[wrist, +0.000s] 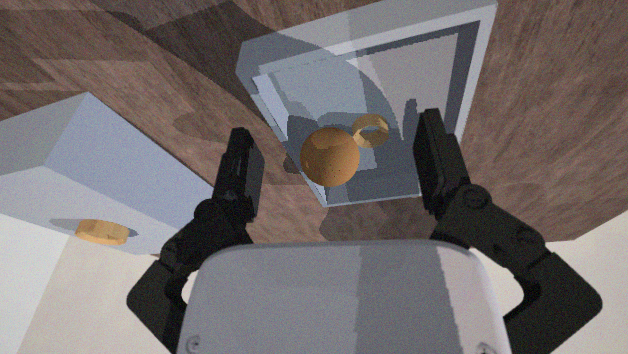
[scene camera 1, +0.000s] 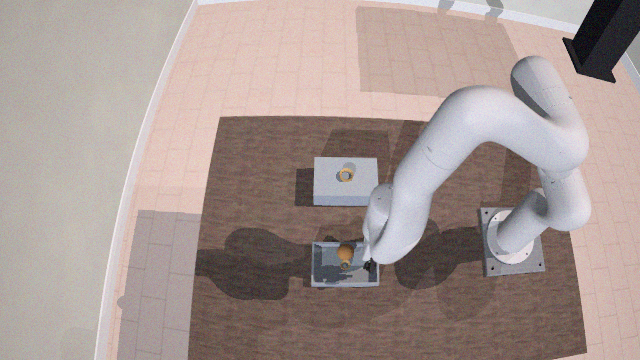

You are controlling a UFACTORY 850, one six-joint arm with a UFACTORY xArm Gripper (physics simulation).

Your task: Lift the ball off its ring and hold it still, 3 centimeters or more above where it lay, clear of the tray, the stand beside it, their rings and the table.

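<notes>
The orange ball (scene camera 1: pixel 345 252) (wrist: pixel 330 157) lies in the grey tray (scene camera 1: pixel 345 286) (wrist: pixel 280 46), near the long wall that faces the stand. It is beside the tan ring (scene camera 1: pixel 341 265) (wrist: pixel 359 132) in the tray, not seated on it; the ring's hole shows. My gripper (scene camera 1: pixel 368 265) (wrist: pixel 332 136) is open and empty. In the scene view its dark fingertips show over the right end of the tray, to the right of the ball. In the wrist view the ball appears between the two fingers but beyond them, touching neither. The wrist partly hides the gripper in the scene view.
The grey block stand (scene camera 1: pixel 325 189) (wrist: pixel 115 155) is behind the tray, with a second tan ring (scene camera 1: pixel 346 181) (wrist: pixel 102 233) on top. The tray's raised walls surround the ball. The arm (scene camera 1: pixel 415 200) reaches in from the right over the brown table (scene camera 1: pixel 260 330).
</notes>
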